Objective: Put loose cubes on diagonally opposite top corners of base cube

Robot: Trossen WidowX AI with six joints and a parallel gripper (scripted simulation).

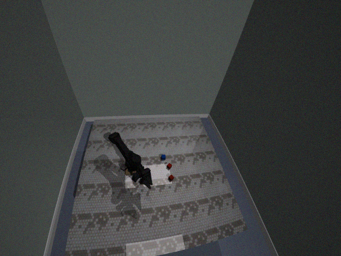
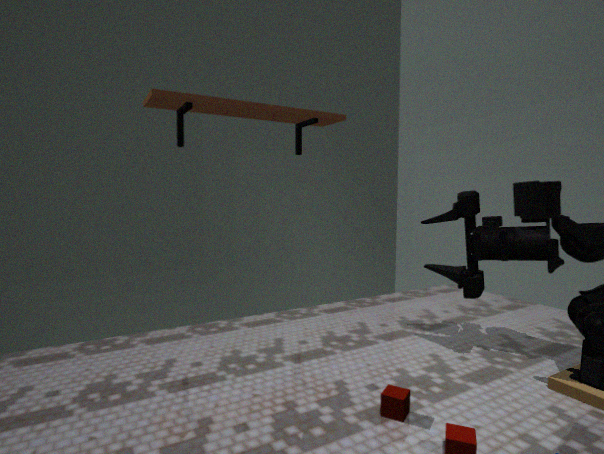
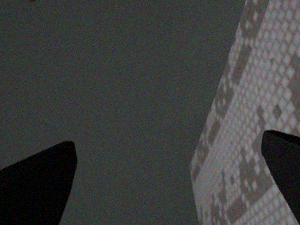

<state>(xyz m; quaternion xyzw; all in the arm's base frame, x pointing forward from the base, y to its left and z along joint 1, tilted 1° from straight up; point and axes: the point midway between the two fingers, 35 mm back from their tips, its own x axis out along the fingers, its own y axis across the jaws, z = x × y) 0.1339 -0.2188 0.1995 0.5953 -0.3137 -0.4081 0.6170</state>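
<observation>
Now: the red cube 24 cm to the left of my gripper tip, 20 cm below it and 18 cm ahead of it. Round my gripper tip: blue base cube (34 cm to the left, 20 cm below, 14 cm ahead).
</observation>
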